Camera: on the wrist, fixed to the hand. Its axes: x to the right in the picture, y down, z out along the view.
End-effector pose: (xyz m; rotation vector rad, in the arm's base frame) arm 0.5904 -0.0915 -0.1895 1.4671 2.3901 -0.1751
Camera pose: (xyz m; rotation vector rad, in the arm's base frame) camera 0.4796 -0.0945 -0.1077 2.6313 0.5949 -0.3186
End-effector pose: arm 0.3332 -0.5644 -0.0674 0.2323 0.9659 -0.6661
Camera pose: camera 0.2133 -0.5977 -0.1264 0.9465 0.1886 0.5544
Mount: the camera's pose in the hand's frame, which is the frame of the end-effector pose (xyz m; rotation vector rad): 0.0156 -0.0939 -0.0996 0.2901 -0.3163 1.5053
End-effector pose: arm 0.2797 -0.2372 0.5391 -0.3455 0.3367 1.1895
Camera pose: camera 0.3659 -0.2984 0.4508 0.4828 0.4910 2.5763
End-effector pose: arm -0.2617 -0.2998 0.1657 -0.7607 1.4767 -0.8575
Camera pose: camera -0.3643 -0.3534 0.2404 0.4794 1.1556 0.2244
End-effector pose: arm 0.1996 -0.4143 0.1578 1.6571 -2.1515 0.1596
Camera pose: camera 0.3106 -0.4213 0.2391 0.1994 2.9173 -0.5946
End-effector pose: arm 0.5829 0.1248 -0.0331 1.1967 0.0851 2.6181
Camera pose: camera 0.5182 0.2248 -0.1023 -1.0745 0.3744 -1.5620
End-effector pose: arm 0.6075 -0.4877 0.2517 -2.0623 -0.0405 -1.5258
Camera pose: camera 0.4937 -0.4590 0.3238 -1.3455 0.8888 -0.2238
